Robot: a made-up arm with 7 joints. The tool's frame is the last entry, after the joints.
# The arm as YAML. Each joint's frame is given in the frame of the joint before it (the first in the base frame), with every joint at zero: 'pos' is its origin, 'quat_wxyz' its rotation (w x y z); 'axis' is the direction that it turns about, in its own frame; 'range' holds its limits. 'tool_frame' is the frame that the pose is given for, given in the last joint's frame.
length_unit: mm
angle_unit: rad
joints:
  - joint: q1
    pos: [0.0, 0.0, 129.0]
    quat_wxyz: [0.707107, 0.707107, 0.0, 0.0]
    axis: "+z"
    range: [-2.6, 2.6]
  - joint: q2
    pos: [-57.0, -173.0, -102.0]
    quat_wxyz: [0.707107, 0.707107, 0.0, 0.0]
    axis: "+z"
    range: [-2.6, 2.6]
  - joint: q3
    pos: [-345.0, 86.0, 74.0]
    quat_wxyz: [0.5, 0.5, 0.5, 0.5]
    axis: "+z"
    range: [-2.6, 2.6]
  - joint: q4
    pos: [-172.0, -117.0, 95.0]
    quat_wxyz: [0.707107, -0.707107, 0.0, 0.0]
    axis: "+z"
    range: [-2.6, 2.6]
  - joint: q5
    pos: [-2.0, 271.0, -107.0]
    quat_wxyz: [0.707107, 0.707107, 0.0, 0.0]
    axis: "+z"
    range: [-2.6, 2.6]
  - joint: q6
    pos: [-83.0, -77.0, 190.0]
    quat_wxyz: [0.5, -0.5, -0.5, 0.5]
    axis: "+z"
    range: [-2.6, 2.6]
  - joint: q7
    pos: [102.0, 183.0, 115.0]
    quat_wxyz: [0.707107, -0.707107, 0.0, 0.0]
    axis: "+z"
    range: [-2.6, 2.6]
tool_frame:
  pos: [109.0, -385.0, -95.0]
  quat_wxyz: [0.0, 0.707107, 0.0, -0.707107]
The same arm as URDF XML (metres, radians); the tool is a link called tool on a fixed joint. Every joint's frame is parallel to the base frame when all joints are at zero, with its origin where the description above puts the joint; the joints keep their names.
<robot name="arm">
<joint name="q1" type="revolute"><parent link="base_link"/><child link="link1"/><origin xyz="0 0 0.129" rpy="0 0 0"/><axis xyz="0 -1 0"/><limit lower="-2.6" upper="2.6"/></joint>
<joint name="q2" type="revolute"><parent link="link1"/><child link="link2"/><origin xyz="-0.057 0.102 -0.173" rpy="0 0 0"/><axis xyz="0 0 -1"/><limit lower="-2.6" upper="2.6"/></joint>
<joint name="q3" type="revolute"><parent link="link2"/><child link="link3"/><origin xyz="-0.345 -0.086 -0.074" rpy="0 0 0"/><axis xyz="1 0 0"/><limit lower="-2.6" upper="2.6"/></joint>
<joint name="q4" type="revolute"><parent link="link3"/><child link="link4"/><origin xyz="0.095 0.172 0.117" rpy="0 0 0"/><axis xyz="0 0 -1"/><limit lower="-2.6" upper="2.6"/></joint>
<joint name="q5" type="revolute"><parent link="link4"/><child link="link5"/><origin xyz="-0.271 0.002 0.107" rpy="0 0 0"/><axis xyz="1 0 0"/><limit lower="-2.6" upper="2.6"/></joint>
<joint name="q6" type="revolute"><parent link="link5"/><child link="link6"/><origin xyz="0.19 0.083 0.077" rpy="0 0 0"/><axis xyz="0 1 0"/><limit lower="-2.6" upper="2.6"/></joint>
<joint name="q7" type="revolute"><parent link="link6"/><child link="link7"/><origin xyz="-0.183 0.115 -0.102" rpy="0 0 0"/><axis xyz="-1 0 0"/><limit lower="-2.6" upper="2.6"/></joint>
<joint name="tool_fixed" type="fixed"><parent link="link7"/><child link="tool"/><origin xyz="0.095 0.385 -0.109" rpy="0 0 0"/></joint>
<link name="base_link"/>
<link name="link1"/>
<link name="link2"/>
<link name="link3"/>
<link name="link4"/>
<link name="link5"/>
<link name="link6"/>
<link name="link7"/>
<link name="tool"/>
</robot>

